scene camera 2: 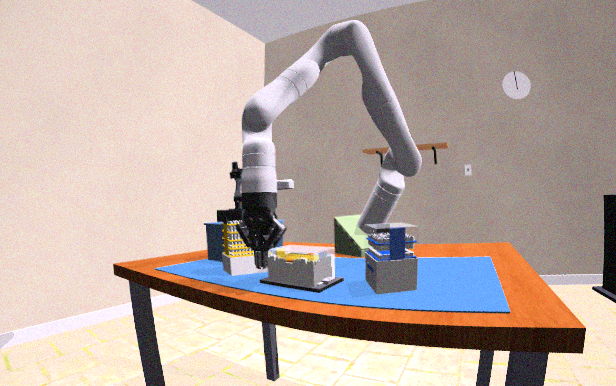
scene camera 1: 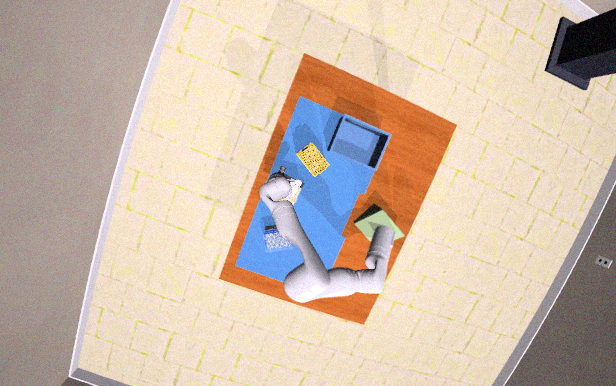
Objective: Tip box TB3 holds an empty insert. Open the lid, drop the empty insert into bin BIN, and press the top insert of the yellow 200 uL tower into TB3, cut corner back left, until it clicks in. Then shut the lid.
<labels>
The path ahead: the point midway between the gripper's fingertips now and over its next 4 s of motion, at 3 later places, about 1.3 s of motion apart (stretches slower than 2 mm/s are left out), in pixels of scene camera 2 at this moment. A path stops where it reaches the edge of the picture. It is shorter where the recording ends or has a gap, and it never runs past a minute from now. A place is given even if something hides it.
My gripper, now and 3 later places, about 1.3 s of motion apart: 261, 268; 265, 269; 269, 269; 272, 270
</labels>
